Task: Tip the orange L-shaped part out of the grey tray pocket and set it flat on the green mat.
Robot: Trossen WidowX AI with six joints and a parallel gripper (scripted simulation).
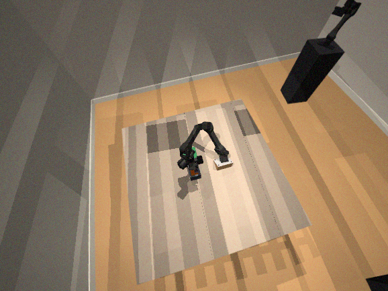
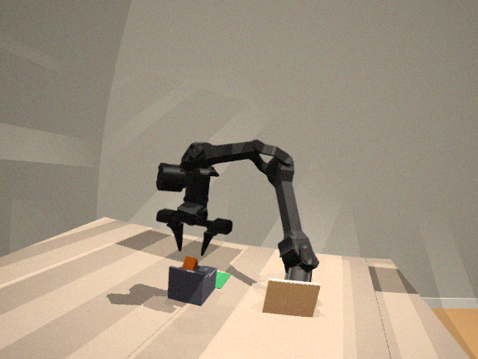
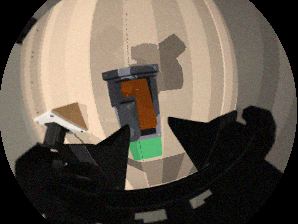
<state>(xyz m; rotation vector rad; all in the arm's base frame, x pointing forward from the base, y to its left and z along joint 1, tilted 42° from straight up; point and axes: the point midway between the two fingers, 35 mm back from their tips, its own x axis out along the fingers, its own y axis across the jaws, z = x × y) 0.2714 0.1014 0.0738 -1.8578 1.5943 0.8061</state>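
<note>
The orange L-shaped part lies 70 mm below my gripper tip, 30 mm to the left of it and 20 mm behind it. Round my gripper tip: green mat (150 mm to the right, 130 mm below).
</note>
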